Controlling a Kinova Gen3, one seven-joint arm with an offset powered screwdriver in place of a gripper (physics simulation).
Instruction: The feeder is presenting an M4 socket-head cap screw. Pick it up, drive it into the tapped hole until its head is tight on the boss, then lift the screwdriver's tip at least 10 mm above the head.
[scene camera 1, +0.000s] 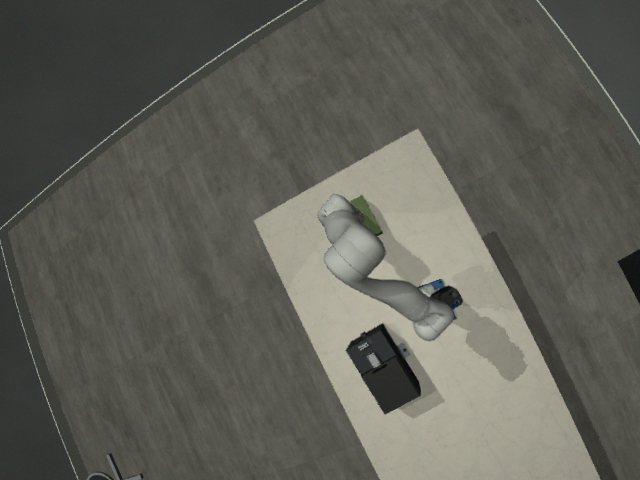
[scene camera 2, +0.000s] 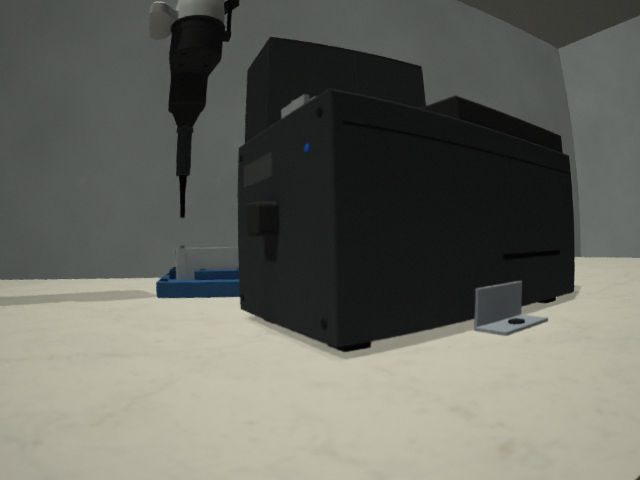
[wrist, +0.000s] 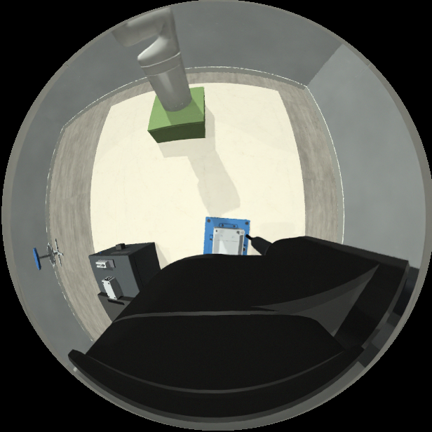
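Note:
My screwdriver's tip (scene camera 2: 182, 214) (wrist: 247, 236) points down and hangs in the air, with a gap above the white part (scene camera 2: 211, 261) (wrist: 226, 244). No screw shows on the tip. The white part sits in the blue fixture (scene camera 2: 199, 289) (wrist: 209, 240) (scene camera 1: 438, 283). A small grey piece (scene camera 2: 181, 246) shows on top of the part's left corner, below the tip; it is too small to tell a screw head from the boss. The black feeder (scene camera 1: 392, 384) (scene camera 2: 444, 232) (wrist: 142, 267) stands beside the fixture. Its small front block (scene camera 2: 263, 219) shows no clear screw.
The green block (scene camera 1: 364, 211) (wrist: 177, 117) is under the arm's base. A grey angle bracket (scene camera 2: 498, 304) (scene camera 1: 403, 350) stands at the feeder's foot. The arm reaches over the pale table (scene camera 1: 516, 439). A stool-like object (wrist: 51, 254) stands on the floor beyond the table.

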